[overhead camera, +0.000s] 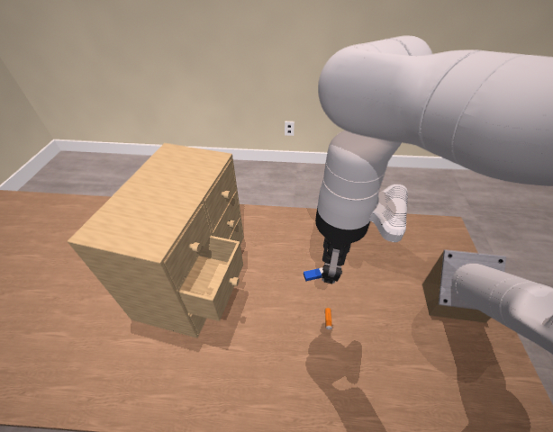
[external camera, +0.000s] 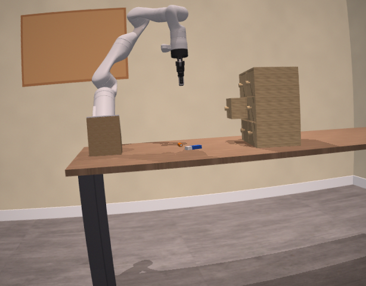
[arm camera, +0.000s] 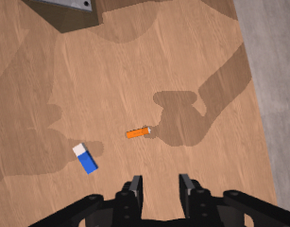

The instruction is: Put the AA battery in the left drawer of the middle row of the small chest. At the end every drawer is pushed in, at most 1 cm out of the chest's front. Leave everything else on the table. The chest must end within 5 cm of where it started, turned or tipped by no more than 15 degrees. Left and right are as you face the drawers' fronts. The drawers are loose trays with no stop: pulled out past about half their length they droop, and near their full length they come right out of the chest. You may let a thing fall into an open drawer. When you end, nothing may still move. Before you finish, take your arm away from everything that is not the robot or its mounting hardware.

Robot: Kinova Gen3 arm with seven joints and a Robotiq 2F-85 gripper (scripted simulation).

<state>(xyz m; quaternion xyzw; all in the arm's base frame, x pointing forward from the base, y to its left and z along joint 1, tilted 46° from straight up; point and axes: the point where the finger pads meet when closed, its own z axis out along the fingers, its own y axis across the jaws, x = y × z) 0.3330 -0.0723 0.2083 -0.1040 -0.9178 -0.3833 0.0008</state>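
Right now my hand is 27 cm above the orange AA battery, 4 cm to the left of it and 3 cm past it. The rest, counted from my hand: eraser (27 cm below, 16 cm to the right, 1 cm behind).
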